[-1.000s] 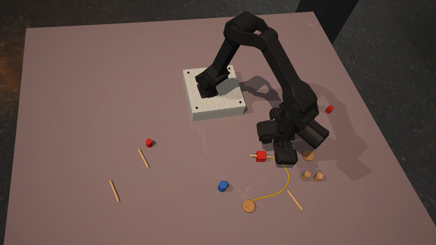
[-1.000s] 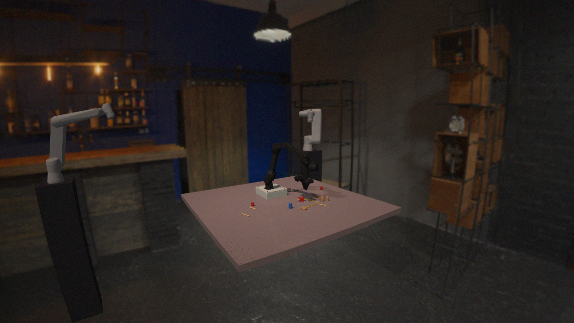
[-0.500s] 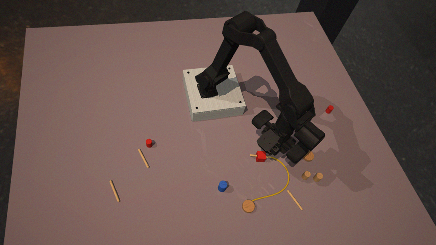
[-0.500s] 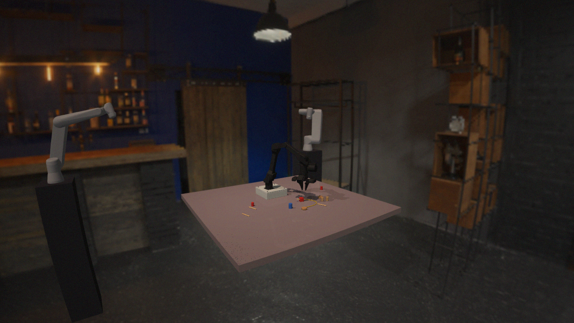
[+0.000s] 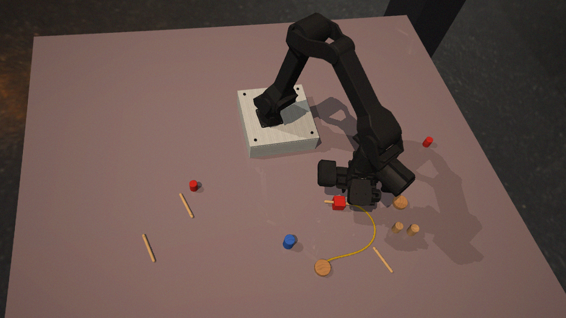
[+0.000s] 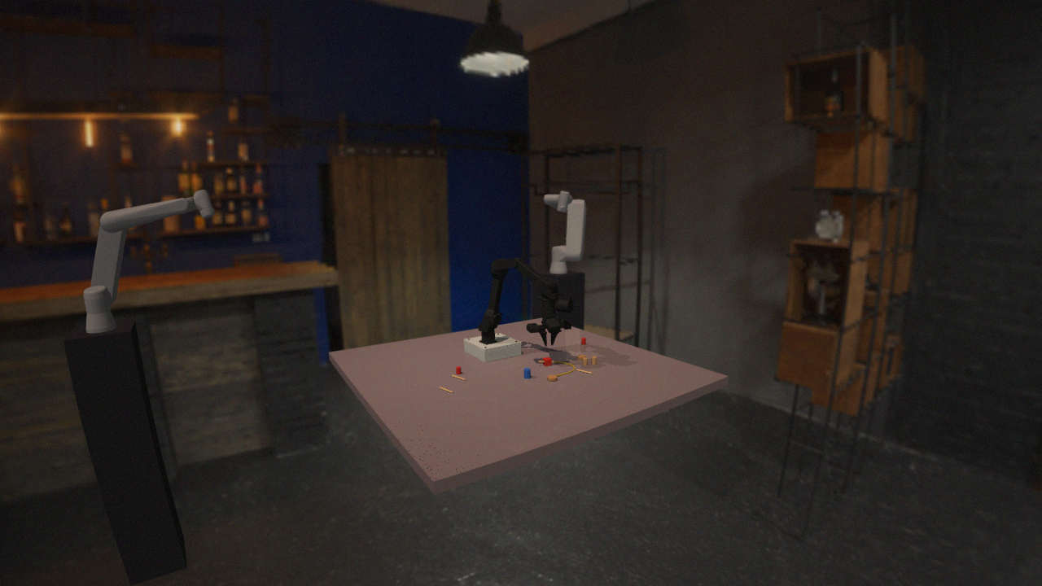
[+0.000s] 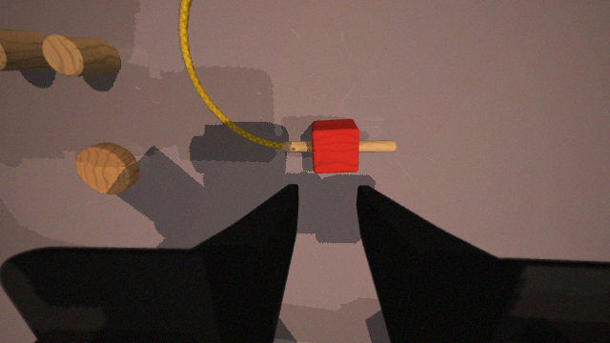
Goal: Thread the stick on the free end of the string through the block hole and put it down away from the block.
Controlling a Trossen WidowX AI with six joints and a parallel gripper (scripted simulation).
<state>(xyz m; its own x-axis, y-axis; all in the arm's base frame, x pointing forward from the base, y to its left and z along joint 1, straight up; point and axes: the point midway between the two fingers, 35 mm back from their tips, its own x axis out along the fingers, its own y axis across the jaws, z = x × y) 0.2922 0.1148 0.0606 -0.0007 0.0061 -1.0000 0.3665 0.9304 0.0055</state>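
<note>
Now: gripper tip 7 cm above the red cube and 1 cm to the left of it. From my gripper tip the other things lie so: red cylinder: 36 cm to the right, 16 cm behind, 7 cm below; then blue cylinder: 17 cm to the right, 7 cm below, 6 cm ahead.
</note>
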